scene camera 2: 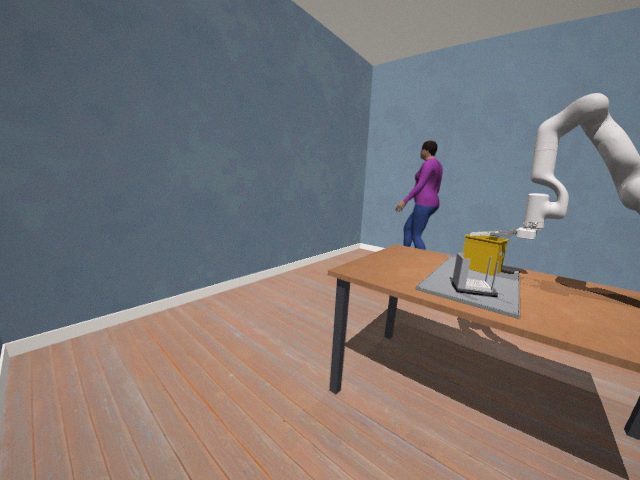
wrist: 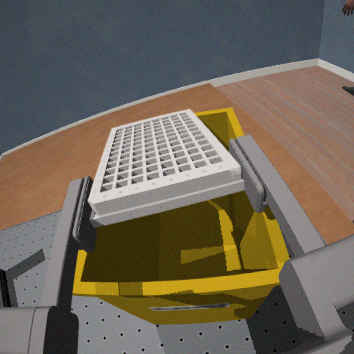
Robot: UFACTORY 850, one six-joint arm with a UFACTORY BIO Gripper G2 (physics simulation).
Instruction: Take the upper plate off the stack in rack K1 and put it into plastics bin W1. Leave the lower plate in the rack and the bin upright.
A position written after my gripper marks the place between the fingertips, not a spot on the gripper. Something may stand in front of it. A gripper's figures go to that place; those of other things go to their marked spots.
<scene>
My gripper (wrist: 160, 166): 13 cm from the lens. A yellow plastics bin W1 (wrist: 215, 260): 31 cm from the lens.
</scene>
